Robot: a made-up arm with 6 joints.
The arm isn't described. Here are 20 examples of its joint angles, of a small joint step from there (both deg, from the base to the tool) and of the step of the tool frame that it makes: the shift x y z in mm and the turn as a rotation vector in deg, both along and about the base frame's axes.
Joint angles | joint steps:
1: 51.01 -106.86 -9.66 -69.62 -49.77 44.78 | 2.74 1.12 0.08 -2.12 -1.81 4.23
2: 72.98 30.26 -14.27 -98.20 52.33 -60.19 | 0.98 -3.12 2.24 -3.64 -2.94 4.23
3: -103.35 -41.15 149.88 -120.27 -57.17 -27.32 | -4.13 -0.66 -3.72 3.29 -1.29 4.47
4: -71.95 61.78 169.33 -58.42 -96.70 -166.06 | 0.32 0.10 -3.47 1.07 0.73 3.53
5: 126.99 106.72 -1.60 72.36 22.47 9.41 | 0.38 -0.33 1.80 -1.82 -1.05 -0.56
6: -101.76 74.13 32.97 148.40 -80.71 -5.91 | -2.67 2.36 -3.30 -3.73 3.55 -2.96
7: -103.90 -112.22 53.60 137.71 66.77 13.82 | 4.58 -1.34 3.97 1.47 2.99 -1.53
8: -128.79 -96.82 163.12 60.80 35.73 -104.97 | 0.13 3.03 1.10 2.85 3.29 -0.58
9: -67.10 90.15 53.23 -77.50 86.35 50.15 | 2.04 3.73 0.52 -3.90 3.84 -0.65
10: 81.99 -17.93 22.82 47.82 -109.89 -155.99 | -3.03 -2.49 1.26 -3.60 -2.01 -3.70
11: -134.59 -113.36 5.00 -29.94 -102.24 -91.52 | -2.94 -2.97 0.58 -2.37 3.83 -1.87
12: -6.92 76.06 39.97 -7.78 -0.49 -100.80 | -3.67 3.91 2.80 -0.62 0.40 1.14
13: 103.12 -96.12 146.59 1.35 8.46 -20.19 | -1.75 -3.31 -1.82 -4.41 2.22 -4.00
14: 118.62 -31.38 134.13 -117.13 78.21 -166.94 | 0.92 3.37 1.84 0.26 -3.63 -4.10
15: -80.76 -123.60 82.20 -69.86 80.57 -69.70 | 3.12 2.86 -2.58 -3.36 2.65 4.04
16: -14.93 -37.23 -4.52 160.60 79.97 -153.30 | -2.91 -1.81 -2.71 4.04 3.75 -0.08
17: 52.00 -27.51 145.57 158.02 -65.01 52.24 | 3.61 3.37 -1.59 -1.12 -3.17 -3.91
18: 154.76 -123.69 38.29 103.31 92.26 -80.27 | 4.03 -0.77 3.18 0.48 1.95 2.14
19: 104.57 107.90 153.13 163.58 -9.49 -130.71 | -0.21 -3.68 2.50 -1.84 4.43 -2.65
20: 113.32 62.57 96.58 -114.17 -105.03 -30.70 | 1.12 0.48 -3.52 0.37 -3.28 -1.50
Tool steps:
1: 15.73 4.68 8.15 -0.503 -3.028 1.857
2: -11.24 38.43 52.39 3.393 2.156 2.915
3: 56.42 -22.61 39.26 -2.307 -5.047 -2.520
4: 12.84 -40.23 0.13 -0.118 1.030 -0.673
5: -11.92 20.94 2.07 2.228 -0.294 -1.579
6: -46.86 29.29 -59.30 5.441 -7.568 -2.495
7: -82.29 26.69 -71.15 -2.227 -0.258 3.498
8: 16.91 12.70 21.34 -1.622 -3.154 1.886
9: 26.13 48.29 -53.32 2.024 0.036 -3.262
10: 12.81 -53.58 18.48 5.484 3.424 -4.314
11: 45.82 -9.97 -34.19 -5.556 2.805 0.608
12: -20.05 -55.31 -41.19 -0.334 0.773 -3.400
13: -27.96 -8.55 -28.66 4.307 -2.308 -9.506
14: -3.22 35.67 30.06 3.718 0.862 -0.268
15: -56.53 13.40 91.10 7.487 5.553 5.499
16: 8.22 -10.39 -25.83 -2.533 5.439 -4.174
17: 54.65 -20.64 66.26 -2.289 -2.017 1.974
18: 33.27 68.18 -56.24 2.488 4.993 1.624
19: 19.11 -48.23 75.72 1.547 2.202 4.218
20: -21.93 5.36 -49.84 -2.595 -3.967 3.732
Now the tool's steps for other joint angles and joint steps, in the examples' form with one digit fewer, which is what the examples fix.
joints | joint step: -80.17 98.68 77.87 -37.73 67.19 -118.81 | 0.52 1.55 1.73 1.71 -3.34 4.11
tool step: 5.3 1.5 -9.0 4.04 4.32 0.80
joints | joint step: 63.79 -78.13 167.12 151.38 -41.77 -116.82 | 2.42 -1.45 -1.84 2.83 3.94 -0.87
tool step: 15.6 -26.4 -8.7 -2.03 4.25 3.41
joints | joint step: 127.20 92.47 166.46 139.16 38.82 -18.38 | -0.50 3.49 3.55 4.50 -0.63 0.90
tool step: -11.9 1.9 -30.8 1.61 -0.64 -5.49
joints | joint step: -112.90 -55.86 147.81 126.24 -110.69 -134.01 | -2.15 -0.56 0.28 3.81 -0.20 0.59
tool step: 37.7 -22.3 -5.1 -1.74 -2.60 -0.23
